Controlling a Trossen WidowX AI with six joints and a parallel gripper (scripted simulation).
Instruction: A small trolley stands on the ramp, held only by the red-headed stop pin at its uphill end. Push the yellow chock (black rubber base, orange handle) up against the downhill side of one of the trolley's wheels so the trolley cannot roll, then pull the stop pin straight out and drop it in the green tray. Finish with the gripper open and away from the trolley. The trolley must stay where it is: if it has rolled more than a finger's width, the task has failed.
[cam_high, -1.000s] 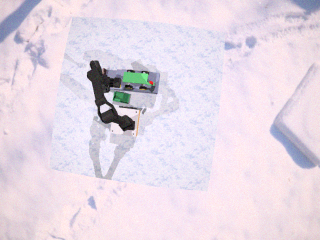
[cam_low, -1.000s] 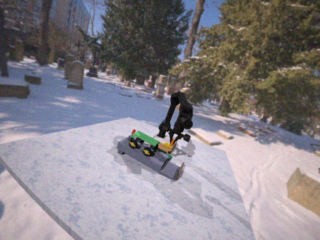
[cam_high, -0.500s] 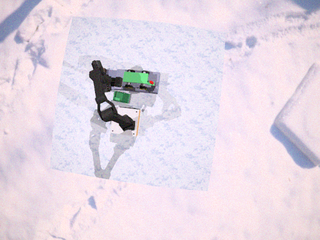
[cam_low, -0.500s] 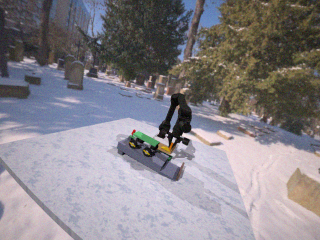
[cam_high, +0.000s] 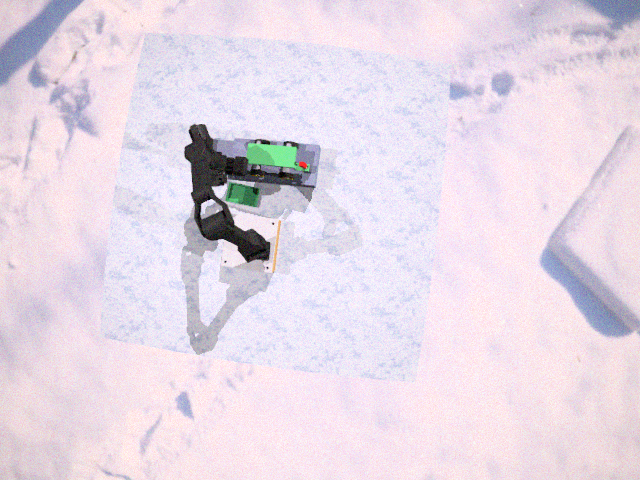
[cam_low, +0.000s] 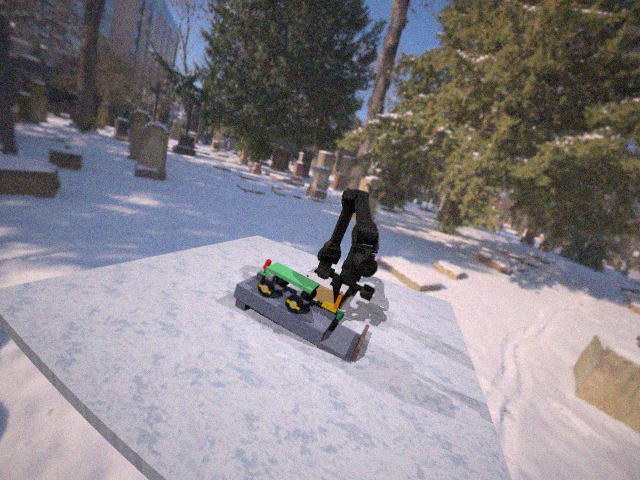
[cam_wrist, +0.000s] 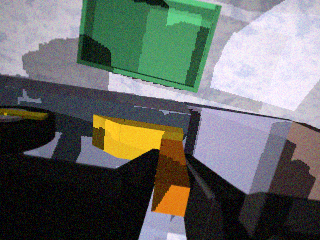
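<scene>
The stop pin lies 27 cm to the right of my gripper tip, 4 cm above it and 2 cm ahead of it. Also, from my gripper tip: brown wooden board: 11 cm to the left, 6 cm below, 6 cm ahead; yellow chock: 2 cm to the right, 1 cm below; green tray: 10 cm below, 8 cm behind, 4 cm to the right.
</scene>
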